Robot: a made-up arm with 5 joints. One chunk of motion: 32 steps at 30 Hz.
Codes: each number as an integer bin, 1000 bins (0 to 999) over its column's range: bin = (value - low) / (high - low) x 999, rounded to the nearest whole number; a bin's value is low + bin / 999 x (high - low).
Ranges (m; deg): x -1.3..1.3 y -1.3..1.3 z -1.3..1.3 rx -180..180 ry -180..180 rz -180..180
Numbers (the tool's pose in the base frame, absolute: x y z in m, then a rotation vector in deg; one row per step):
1: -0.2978 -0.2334 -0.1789 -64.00 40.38 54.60
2: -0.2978 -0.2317 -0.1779 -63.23 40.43 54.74
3: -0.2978 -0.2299 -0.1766 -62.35 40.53 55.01
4: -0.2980 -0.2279 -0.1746 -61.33 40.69 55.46
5: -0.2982 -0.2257 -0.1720 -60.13 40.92 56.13
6: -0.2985 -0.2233 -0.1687 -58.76 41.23 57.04
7: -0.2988 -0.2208 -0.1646 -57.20 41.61 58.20
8: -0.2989 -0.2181 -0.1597 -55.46 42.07 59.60
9: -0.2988 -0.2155 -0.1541 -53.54 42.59 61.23
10: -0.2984 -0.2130 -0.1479 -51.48 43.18 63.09
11: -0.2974 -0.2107 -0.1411 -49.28 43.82 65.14
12: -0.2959 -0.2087 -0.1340 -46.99 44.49 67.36
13: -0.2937 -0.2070 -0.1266 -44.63 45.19 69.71
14: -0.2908 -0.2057 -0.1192 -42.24 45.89 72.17
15: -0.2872 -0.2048 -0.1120 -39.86 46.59 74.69
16: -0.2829 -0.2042 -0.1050 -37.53 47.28 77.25
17: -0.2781 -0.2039 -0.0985 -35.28 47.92 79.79
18: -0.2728 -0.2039 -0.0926 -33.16 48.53 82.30
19: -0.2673 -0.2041 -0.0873 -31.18 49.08 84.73
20: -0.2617 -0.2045 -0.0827 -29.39 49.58 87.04
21: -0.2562 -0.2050 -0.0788 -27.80 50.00 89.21
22: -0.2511 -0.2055 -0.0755 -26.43 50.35 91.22
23: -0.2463 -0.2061 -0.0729 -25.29 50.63 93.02
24: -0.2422 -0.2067 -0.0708 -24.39 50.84 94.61
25: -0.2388 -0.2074 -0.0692 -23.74 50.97 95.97
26: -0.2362 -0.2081 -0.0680 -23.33 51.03 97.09
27: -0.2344 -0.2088 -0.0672 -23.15 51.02 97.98
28: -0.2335 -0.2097 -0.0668 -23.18 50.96 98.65
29: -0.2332 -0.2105 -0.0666 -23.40 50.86 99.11
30: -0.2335 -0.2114 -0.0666 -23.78 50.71 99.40
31: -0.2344 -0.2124 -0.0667 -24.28 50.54 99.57
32: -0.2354 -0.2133 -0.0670 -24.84 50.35 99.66
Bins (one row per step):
1: 385 410 431 322 612 651
2: 385 410 431 324 612 651
3: 385 411 432 326 612 652
4: 385 412 432 329 612 653
5: 385 413 433 333 613 655
6: 385 414 435 336 614 658
7: 385 415 436 341 615 661
8: 385 416 438 346 616 665
9: 385 417 440 351 618 669
10: 385 418 443 357 619 675
11: 385 419 445 363 621 680
12: 386 419 448 369 623 686
13: 387 420 451 376 625 693
14: 388 420 454 382 627 700
15: 389 421 456 389 629 707
16: 391 421 459 395 631 714
17: 393 421 462 402 632 721
18: 395 421 464 407 634 728
19: 397 421 466 413 636 735
20: 399 421 468 418 637 741
21: 401 421 469 422 638 747
22: 403 421 470 426 639 753
23: 405 420 471 429 640 758
24: 406 420 472 432 641 762
25: 408 420 473 434 641 766
26: 409 420 473 435 641 769
27: 409 419 474 435 641 771
28: 410 419 474 435 641 773
29: 410 419 474 435 641 775
30: 410 418 474 434 640 775
31: 409 418 474 432 640 776
32: 409 418 474 431 639 776

